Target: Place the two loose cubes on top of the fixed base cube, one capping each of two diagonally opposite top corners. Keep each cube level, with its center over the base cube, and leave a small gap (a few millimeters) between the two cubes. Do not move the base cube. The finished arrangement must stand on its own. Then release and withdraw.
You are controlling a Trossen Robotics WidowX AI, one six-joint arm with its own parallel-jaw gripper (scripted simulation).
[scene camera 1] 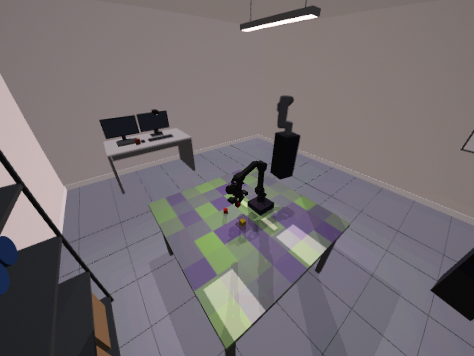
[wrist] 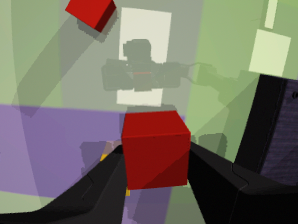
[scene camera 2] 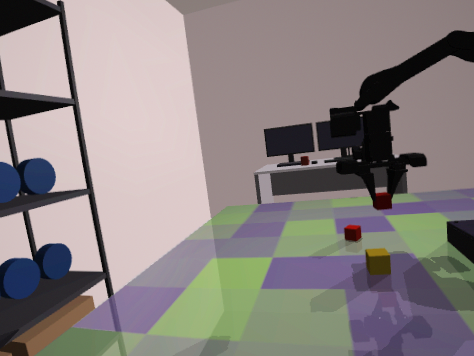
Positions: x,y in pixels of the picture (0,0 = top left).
Labels:
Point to a red cube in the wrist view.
155,145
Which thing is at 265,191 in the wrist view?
My gripper.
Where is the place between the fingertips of my gripper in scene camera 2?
At 381,200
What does my gripper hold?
A red cube.

